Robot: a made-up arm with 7 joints. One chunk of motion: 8 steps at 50 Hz.
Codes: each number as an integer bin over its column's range. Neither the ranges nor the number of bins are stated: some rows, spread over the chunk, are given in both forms.
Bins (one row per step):
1: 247 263 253 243 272 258
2: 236 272 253 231 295 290
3: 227 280 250 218 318 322
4: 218 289 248 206 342 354
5: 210 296 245 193 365 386
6: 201 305 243 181 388 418
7: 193 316 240 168 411 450
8: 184 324 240 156 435 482
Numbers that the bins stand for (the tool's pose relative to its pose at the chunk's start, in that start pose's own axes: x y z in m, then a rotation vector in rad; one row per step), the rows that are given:
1: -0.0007 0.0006 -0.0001 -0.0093 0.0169 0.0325
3: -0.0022 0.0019 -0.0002 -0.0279 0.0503 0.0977
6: -0.0043 0.0039 -0.0005 -0.0554 0.1009 0.1954
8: -0.0056 0.0054 -0.0006 -0.0740 0.1350 0.2605
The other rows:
2: -0.0015 0.0013 -0.0001 -0.0182 0.0336 0.0651
4: -0.0029 0.0026 -0.0003 -0.0368 0.0676 0.1302
5: -0.0036 0.0032 -0.0004 -0.0465 0.0843 0.1628
7: -0.0049 0.0047 -0.0006 -0.0651 0.1176 0.2279

